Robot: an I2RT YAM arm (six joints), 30 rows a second.
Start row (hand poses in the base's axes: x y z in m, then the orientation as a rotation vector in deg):
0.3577 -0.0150 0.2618 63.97 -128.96 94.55
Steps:
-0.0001 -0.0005 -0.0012 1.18 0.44 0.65
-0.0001 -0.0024 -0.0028 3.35 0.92 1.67
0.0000 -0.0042 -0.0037 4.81 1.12 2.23
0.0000 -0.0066 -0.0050 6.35 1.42 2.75
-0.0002 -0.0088 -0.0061 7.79 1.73 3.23
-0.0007 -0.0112 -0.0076 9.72 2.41 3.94
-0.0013 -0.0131 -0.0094 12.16 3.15 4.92
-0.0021 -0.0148 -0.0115 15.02 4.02 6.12
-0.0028 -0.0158 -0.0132 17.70 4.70 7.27
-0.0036 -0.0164 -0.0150 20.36 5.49 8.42
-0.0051 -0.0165 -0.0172 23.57 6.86 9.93
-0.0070 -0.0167 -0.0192 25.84 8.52 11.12
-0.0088 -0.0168 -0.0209 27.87 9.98 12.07
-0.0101 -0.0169 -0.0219 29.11 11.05 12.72
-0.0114 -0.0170 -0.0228 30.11 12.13 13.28
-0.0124 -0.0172 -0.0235 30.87 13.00 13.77
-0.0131 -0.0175 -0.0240 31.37 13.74 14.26
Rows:
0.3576 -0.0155 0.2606 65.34 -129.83 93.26
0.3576 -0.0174 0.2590 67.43 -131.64 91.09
0.3577 -0.0192 0.2581 68.60 -132.94 89.66
0.3577 -0.0216 0.2568 69.79 -134.25 88.01
0.3575 -0.0238 0.2557 70.90 -135.44 86.42
0.3570 -0.0262 0.2542 72.61 -136.82 84.03
0.3564 -0.0281 0.2524 74.81 -138.58 81.07
0.3556 -0.0298 0.2503 77.42 -140.55 77.53
0.3549 -0.0308 0.2486 79.82 -142.41 74.24
0.3541 -0.0314 0.2468 -81.88 143.48 -70.49
0.3526 -0.0315 0.2446 -84.16 143.42 -65.14
0.3507 -0.0317 0.2426 -86.59 143.42 -61.07
0.3489 -0.0318 0.2409 -88.58 143.45 -57.43
0.3476 -0.0319 0.2399 -90.03 143.41 -55.11
0.3463 -0.0320 0.2390 -91.45 143.40 -53.13
0.3453 -0.0322 0.2383 -92.63 143.31 -51.59
0.3446 -0.0325 0.2378 -93.72 143.10 -50.47

